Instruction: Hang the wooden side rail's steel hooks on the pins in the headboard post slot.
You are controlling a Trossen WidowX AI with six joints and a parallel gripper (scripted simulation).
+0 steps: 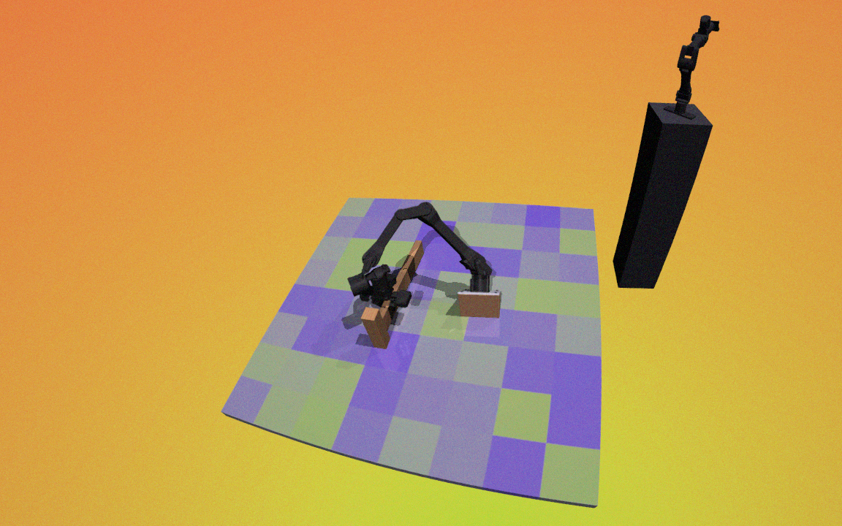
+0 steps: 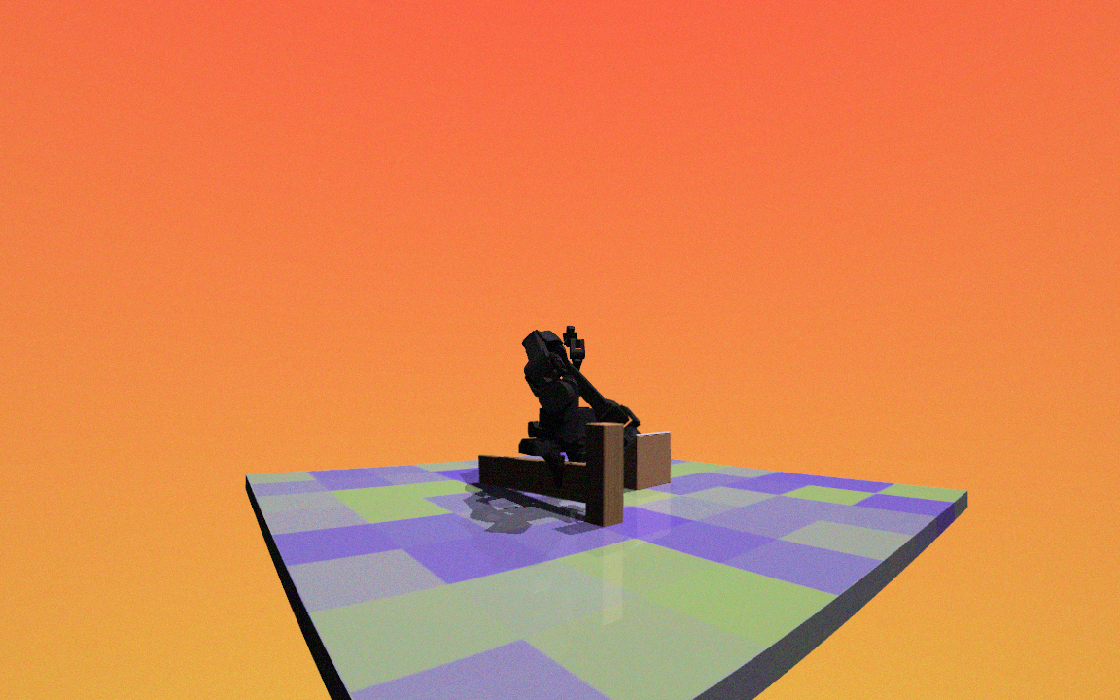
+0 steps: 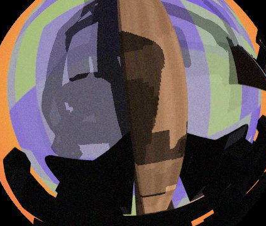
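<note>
My gripper tip is now 10 mm short of the wooden headboard post, 120 mm to the right of it and 40 mm below it.
</note>
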